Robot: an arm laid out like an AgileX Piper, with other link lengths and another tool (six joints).
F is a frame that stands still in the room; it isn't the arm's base.
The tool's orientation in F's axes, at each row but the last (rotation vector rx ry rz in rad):
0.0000 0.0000 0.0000
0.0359 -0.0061 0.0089
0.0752 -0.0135 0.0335
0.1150 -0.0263 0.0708
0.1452 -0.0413 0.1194
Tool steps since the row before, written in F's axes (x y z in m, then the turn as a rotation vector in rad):
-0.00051 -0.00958 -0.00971 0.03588 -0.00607 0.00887
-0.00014 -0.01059 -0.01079 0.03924 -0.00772 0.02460
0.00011 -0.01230 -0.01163 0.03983 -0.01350 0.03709
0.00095 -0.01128 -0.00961 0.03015 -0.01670 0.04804
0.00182 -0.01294 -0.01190 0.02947 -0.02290 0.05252
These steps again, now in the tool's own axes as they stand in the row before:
-0.00051 -0.00958 -0.00971 0.03588 -0.00607 0.00887
-0.00030 -0.01097 -0.01040 0.03932 -0.00719 0.02463
-0.00047 -0.01313 -0.01067 0.03991 -0.01203 0.03751
-0.00012 -0.01234 -0.00826 0.03037 -0.01326 0.04897
-0.00028 -0.01462 -0.00992 0.02920 -0.01863 0.05433

